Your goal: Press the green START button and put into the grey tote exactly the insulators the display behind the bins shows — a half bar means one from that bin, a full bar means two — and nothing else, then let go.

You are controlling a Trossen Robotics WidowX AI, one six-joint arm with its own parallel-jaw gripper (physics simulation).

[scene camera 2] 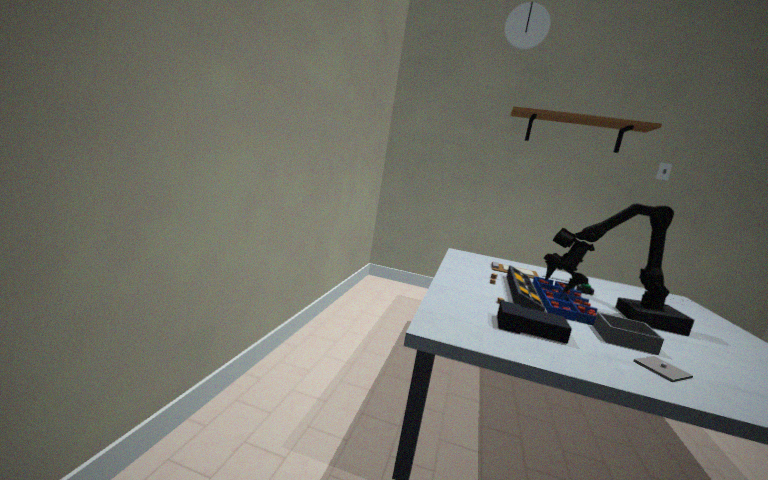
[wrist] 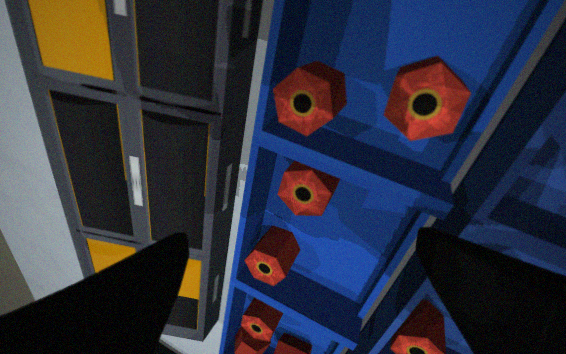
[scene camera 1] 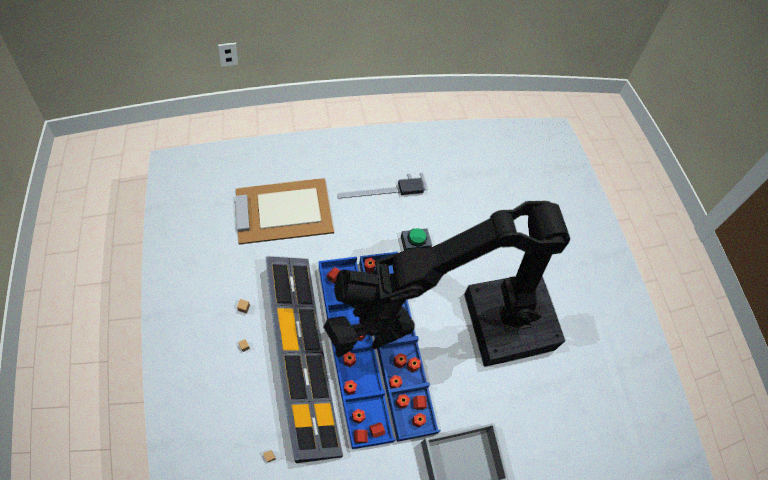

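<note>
My gripper [scene camera 1: 365, 339] [scene camera 2: 557, 284] [wrist: 303, 241] is open and empty above the left column of blue bins [scene camera 1: 370, 373] [scene camera 2: 572, 314]. In the wrist view, two red insulators [wrist: 303, 193] [wrist: 265, 268] in one bin lie between the fingertips' lines of sight; two more [wrist: 302, 102] [wrist: 424, 103] lie in the bin above. The display [scene camera 1: 317, 454] [scene camera 2: 523, 288] [wrist: 129, 100] shows a full bar [scene camera 1: 288, 329] in the left cell of the second row and half bars [scene camera 1: 302, 415] [scene camera 1: 323, 414] in both bottom cells. The green START button [scene camera 1: 417, 236] stands beyond the bins. The grey tote [scene camera 1: 498, 452] [scene camera 2: 634, 335] shows partly in scene camera 1; no insulator shows there.
A clipboard [scene camera 1: 288, 208] and calipers [scene camera 1: 410, 186] lie beyond the bins. Small tan blocks [scene camera 1: 242, 305] [scene camera 1: 243, 345] [scene camera 1: 269, 455] lie beside the display. A black box [scene camera 2: 533, 322] stands near the display's end. A flat plate [scene camera 2: 662, 367] lies near the tote.
</note>
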